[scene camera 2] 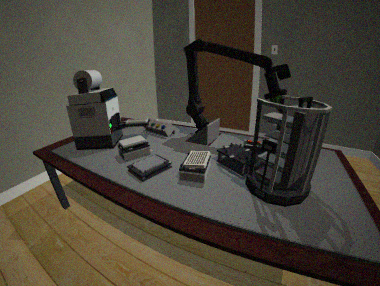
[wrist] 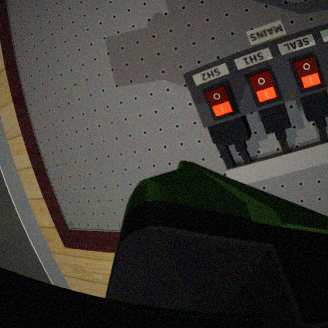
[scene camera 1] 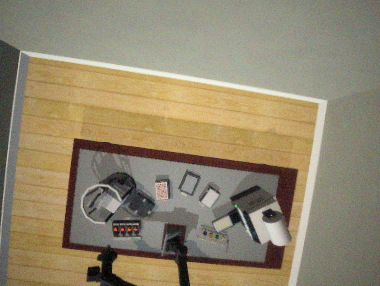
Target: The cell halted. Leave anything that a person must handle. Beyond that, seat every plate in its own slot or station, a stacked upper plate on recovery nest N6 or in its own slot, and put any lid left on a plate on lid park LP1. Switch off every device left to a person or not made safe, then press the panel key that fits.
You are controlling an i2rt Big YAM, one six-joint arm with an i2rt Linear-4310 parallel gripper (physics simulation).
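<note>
My gripper is shut and empty. It hangs high over the table's near-left edge, short of the switch box. In the wrist view, rocker SH2, rocker SH1 and rocker SEAL are red with a bright orange lower half. A white well plate sits on a block. A covered plate sits on another station. A plate lies on the sealer's tray.
The round plate hotel stands at the left, with a dark shaker beside it. An empty dark nest frame, the sealer and the key panel are also on the table.
</note>
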